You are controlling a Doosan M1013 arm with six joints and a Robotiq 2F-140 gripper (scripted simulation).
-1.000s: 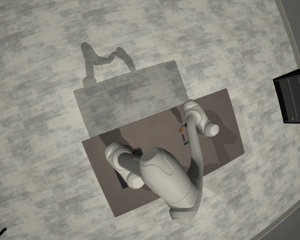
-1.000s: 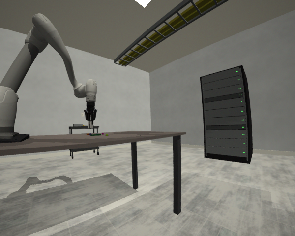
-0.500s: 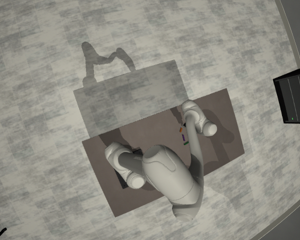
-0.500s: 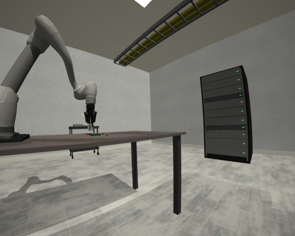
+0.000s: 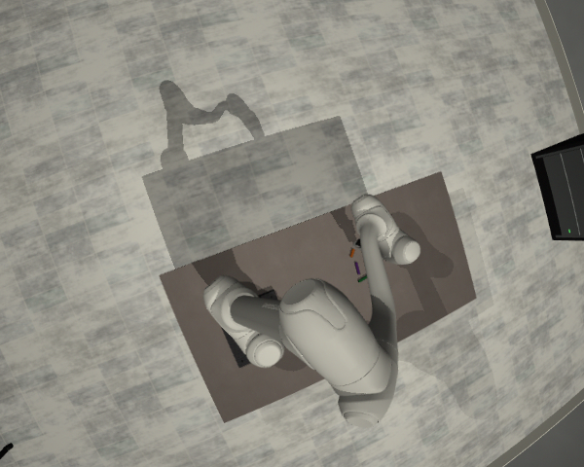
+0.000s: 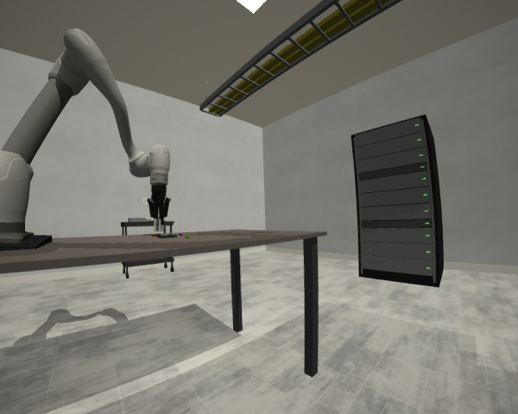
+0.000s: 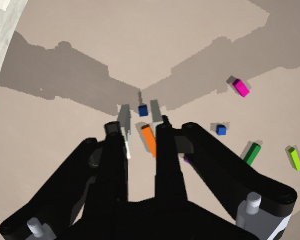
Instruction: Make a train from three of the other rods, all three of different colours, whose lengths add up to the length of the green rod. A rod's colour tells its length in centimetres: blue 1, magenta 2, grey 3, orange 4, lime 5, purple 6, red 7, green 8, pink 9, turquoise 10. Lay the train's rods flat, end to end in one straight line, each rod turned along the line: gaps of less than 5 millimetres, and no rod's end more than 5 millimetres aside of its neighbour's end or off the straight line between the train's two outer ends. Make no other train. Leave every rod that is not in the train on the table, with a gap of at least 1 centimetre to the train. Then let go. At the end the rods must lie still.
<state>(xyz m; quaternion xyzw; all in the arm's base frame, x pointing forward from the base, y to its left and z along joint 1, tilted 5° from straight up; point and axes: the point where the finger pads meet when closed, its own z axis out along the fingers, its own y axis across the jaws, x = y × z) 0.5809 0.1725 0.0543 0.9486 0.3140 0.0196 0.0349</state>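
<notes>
The orange rod lies 50 mm below my hand, 30 mm to the right of it and 30 mm behind it. The rest, counted from my hand: magenta rod: 90 mm to the right, 80 mm ahead, 50 mm below; purple rod: 110 mm to the right, 50 mm below, 30 mm behind; green rod: 170 mm to the right, 50 mm below, 10 mm behind.
</notes>
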